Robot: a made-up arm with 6 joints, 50 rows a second.
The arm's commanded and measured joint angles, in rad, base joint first. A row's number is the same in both.
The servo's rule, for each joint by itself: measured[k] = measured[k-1] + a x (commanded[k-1-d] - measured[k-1]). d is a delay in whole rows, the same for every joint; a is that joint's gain. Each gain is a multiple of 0.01, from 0.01 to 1. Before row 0 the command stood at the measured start. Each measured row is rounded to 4 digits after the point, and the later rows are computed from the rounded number. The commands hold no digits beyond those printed.
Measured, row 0:
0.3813 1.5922 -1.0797 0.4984 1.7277 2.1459
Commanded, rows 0 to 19:
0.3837 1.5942 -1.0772 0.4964 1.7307 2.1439
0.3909 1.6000 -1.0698 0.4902 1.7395 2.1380
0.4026 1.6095 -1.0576 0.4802 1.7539 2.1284
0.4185 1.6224 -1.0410 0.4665 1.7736 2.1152
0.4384 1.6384 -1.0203 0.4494 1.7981 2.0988
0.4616 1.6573 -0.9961 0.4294 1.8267 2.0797
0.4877 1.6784 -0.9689 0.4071 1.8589 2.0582
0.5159 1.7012 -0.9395 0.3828 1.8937 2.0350
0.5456 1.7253 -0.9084 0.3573 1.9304 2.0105
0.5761 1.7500 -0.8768 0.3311 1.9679 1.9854
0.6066 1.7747 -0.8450 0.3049 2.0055 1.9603
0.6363 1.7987 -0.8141 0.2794 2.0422 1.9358
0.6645 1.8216 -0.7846 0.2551 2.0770 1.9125
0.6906 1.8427 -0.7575 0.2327 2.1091 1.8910
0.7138 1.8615 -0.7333 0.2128 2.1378 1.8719
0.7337 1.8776 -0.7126 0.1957 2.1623 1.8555
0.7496 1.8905 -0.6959 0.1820 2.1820 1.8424
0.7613 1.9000 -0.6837 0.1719 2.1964 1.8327
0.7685 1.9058 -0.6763 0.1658 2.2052 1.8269
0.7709 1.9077 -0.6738 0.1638 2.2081 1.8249
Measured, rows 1 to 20:
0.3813 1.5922 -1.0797 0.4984 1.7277 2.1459
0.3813 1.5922 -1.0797 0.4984 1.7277 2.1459
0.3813 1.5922 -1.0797 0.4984 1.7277 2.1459
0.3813 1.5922 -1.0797 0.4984 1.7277 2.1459
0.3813 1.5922 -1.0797 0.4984 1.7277 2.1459
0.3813 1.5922 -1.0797 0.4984 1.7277 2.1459
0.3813 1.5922 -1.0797 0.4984 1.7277 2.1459
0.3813 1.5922 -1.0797 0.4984 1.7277 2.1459
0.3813 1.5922 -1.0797 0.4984 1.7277 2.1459
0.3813 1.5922 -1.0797 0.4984 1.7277 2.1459
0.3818 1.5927 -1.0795 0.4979 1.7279 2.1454
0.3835 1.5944 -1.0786 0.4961 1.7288 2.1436
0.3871 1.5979 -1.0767 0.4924 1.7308 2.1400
0.3931 1.6035 -1.0735 0.4864 1.7342 2.1340
0.4017 1.6115 -1.0687 0.4779 1.7393 2.1256
0.4131 1.6220 -1.0622 0.4667 1.7463 2.1146
0.4273 1.6350 -1.0538 0.4530 1.7553 2.1011
0.4441 1.6502 -1.0435 0.4369 1.7664 2.0852
0.4634 1.6675 -1.0313 0.4186 1.7795 2.0673
0.4848 1.6865 -1.0174 0.3985 1.7946 2.0476
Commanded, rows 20 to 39:
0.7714 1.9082 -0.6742 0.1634 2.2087 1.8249
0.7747 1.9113 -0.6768 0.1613 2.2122 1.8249
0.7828 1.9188 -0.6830 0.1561 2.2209 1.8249
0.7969 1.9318 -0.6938 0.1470 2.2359 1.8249
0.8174 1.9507 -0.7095 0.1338 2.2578 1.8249
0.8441 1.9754 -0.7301 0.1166 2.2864 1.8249
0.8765 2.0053 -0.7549 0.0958 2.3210 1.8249
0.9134 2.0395 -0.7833 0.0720 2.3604 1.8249
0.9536 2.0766 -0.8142 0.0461 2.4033 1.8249
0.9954 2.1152 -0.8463 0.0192 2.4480 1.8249
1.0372 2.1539 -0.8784 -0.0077 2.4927 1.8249
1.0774 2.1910 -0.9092 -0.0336 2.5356 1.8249
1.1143 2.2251 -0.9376 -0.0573 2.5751 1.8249
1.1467 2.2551 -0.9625 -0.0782 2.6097 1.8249
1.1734 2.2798 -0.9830 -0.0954 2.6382 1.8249
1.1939 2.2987 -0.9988 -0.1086 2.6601 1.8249
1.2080 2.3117 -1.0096 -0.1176 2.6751 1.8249
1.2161 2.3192 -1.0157 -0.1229 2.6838 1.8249
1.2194 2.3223 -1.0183 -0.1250 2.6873 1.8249
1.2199 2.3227 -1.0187 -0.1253 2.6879 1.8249
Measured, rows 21 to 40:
0.5079 1.7068 -1.0019 0.3770 1.8115 2.0266
0.5323 1.7279 -0.9850 0.3546 1.8300 2.0048
0.5574 1.7495 -0.9670 0.3317 1.8498 1.9826
0.5827 1.7709 -0.9481 0.3089 1.8705 1.9606
0.6076 1.7917 -0.9288 0.2868 1.8919 1.9393
0.6316 1.8115 -0.9093 0.2658 1.9135 1.9192
0.6540 1.8297 -0.8901 0.2465 1.9350 1.9008
0.6744 1.8459 -0.8715 0.2293 1.9559 1.8845
0.6923 1.8597 -0.8539 0.2147 1.9758 1.8707
0.7072 1.8707 -0.8377 0.2030 1.9944 1.8597
0.7194 1.8793 -0.8230 0.1939 2.0115 1.8513
0.7299 1.8867 -0.8098 0.1864 2.0276 1.8450
0.7400 1.8941 -0.7984 0.1794 2.0431 1.8402
0.7508 1.9028 -0.7890 0.1719 2.0585 1.8365
0.7635 1.9138 -0.7818 0.1631 2.0744 1.8337
0.7788 1.9280 -0.7771 0.1524 2.0914 1.8316
0.7974 1.9458 -0.7751 0.1394 2.1098 1.8300
0.8194 1.9674 -0.7758 0.1239 2.1298 1.8288
0.8449 1.9925 -0.7793 0.1060 2.1517 1.8279
0.8735 2.0207 -0.7853 0.0860 2.1754 1.8272

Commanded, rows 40 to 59:
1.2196 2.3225 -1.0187 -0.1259 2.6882 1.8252
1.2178 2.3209 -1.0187 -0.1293 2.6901 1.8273
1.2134 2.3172 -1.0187 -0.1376 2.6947 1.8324
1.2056 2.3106 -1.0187 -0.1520 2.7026 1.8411
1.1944 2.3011 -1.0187 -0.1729 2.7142 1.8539
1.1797 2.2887 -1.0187 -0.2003 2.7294 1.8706
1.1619 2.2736 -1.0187 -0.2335 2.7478 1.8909
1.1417 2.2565 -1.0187 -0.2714 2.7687 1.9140
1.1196 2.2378 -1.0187 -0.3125 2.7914 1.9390
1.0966 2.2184 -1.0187 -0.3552 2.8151 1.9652
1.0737 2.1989 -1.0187 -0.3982 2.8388 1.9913
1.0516 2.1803 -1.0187 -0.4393 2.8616 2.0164
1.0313 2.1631 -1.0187 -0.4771 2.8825 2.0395
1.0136 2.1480 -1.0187 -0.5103 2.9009 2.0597
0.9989 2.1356 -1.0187 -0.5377 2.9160 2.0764
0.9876 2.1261 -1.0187 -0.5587 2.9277 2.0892
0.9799 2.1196 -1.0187 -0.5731 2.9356 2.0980
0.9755 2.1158 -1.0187 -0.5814 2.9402 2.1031
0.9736 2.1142 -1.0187 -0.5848 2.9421 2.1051
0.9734 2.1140 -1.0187 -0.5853 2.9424 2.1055
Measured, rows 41 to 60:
0.9046 2.0513 -0.7937 0.0644 2.2008 1.8266
0.9374 2.0834 -0.8041 0.0419 2.2276 1.8262
0.9710 2.1160 -0.8161 0.0191 2.2554 1.8259
1.0044 2.1480 -0.8293 -0.0033 2.2837 1.8257
1.0365 2.1783 -0.8431 -0.0245 2.3121 1.8255
1.0664 2.2060 -0.8571 -0.0438 2.3399 1.8254
1.0933 2.2303 -0.8708 -0.0608 2.3667 1.8253
1.1166 2.2507 -0.8838 -0.0751 2.3921 1.8252
1.1361 2.2672 -0.8959 -0.0866 2.4157 1.8251
1.1520 2.2800 -0.9070 -0.0955 2.4375 1.8251
1.1648 2.2898 -0.9171 -0.1025 2.4576 1.8251
1.1749 2.2970 -0.9262 -0.1087 2.4762 1.8256
1.1822 2.3016 -0.9345 -0.1153 2.4937 1.8272
1.1866 2.3037 -0.9421 -0.1237 2.5104 1.8305
1.1881 2.3031 -0.9490 -0.1350 2.5267 1.8361
1.1865 2.2998 -0.9553 -0.1500 2.5429 1.8444
1.1818 2.2938 -0.9610 -0.1692 2.5593 1.8556
1.1742 2.2852 -0.9662 -0.1927 2.5761 1.8696
1.1638 2.2743 -0.9709 -0.2203 2.5933 1.8863
1.1510 2.2614 -0.9752 -0.2513 2.6110 1.9052

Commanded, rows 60 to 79:
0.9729 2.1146 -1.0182 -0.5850 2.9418 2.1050
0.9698 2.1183 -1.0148 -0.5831 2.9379 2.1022
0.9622 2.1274 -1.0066 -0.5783 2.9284 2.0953
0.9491 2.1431 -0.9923 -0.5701 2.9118 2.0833
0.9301 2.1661 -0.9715 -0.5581 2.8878 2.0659
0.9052 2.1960 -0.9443 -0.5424 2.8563 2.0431
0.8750 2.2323 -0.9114 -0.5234 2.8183 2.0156
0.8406 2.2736 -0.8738 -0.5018 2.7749 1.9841
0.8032 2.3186 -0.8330 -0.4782 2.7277 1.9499
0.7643 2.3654 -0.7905 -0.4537 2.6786 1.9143
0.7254 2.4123 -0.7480 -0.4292 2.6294 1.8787
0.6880 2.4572 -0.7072 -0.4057 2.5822 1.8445
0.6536 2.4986 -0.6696 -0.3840 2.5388 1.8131
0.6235 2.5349 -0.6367 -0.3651 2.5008 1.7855
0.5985 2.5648 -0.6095 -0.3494 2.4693 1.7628
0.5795 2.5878 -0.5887 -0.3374 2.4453 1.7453
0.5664 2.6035 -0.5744 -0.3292 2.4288 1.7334
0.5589 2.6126 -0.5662 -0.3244 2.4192 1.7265
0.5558 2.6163 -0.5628 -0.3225 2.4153 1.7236
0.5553 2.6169 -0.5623 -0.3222 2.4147 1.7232
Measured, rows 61 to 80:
1.1363 2.2470 -0.9791 -0.2851 2.6292 1.9259
1.1202 2.2317 -0.9827 -0.3206 2.6478 1.9476
1.1033 2.2159 -0.9859 -0.3566 2.6666 1.9697
1.0863 2.2003 -0.9889 -0.3920 2.6853 1.9913
1.0697 2.1854 -0.9916 -0.4255 2.7038 2.0117
1.0541 2.1718 -0.9940 -0.4561 2.7217 2.0303
1.0400 2.1598 -0.9962 -0.4830 2.7388 2.0465
1.0277 2.1497 -0.9982 -0.5056 2.7549 2.0601
1.0174 2.1415 -1.0000 -0.5238 2.7699 2.0709
1.0090 2.1352 -1.0017 -0.5379 2.7837 2.0792
1.0021 2.1305 -1.0032 -0.5487 2.7963 2.0854
0.9960 2.1277 -1.0042 -0.5566 2.8076 2.0894
0.9896 2.1276 -1.0044 -0.5616 2.8173 2.0908
0.9819 2.1312 -1.0033 -0.5636 2.8249 2.0890
0.9721 2.1392 -1.0004 -0.5623 2.8299 2.0835
0.9594 2.1523 -0.9954 -0.5577 2.8320 2.0738
0.9434 2.1707 -0.9878 -0.5498 2.8309 2.0598
0.9239 2.1944 -0.9775 -0.5388 2.8264 2.0416
0.9010 2.2230 -0.9645 -0.5249 2.8185 2.0196
0.8750 2.2558 -0.9488 -0.5085 2.8073 1.9943

